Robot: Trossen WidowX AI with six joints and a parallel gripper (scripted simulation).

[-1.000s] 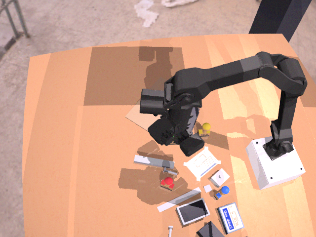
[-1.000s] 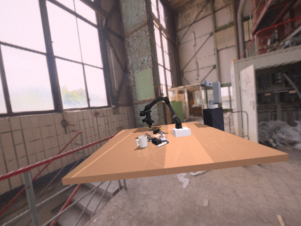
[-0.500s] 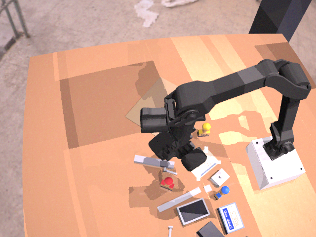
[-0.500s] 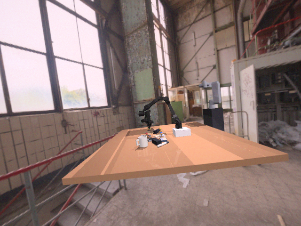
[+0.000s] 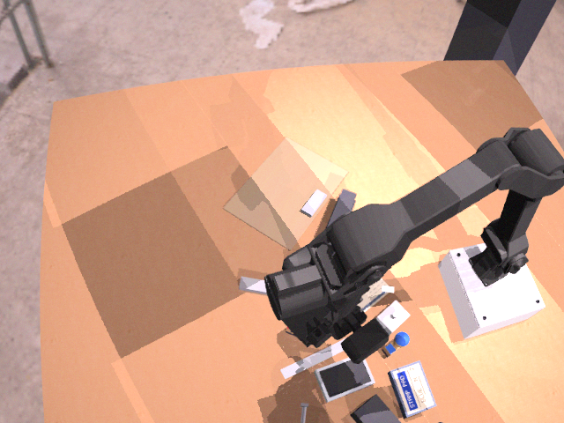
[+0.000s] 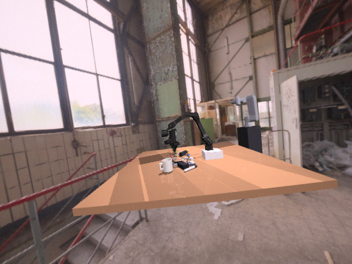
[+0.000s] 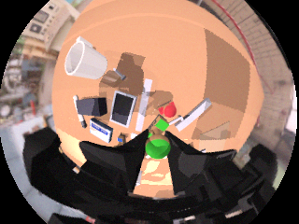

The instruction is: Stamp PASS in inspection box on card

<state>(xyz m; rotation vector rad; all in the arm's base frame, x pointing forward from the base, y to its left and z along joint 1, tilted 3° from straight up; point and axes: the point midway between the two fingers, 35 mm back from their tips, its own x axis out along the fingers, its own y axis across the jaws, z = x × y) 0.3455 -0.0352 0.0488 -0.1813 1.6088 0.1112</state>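
The ink pad is 10 mm behind my gripper tip, 90 mm to the left of it and 90 mm below it. From my gripper tip the other things lie so: grey bar 30 mm ahead, 110 mm to the right, 90 mm below; red stamp 30 mm ahead, 20 mm to the right, 70 mm below; green-knobbed stamp right at my gripper tip.
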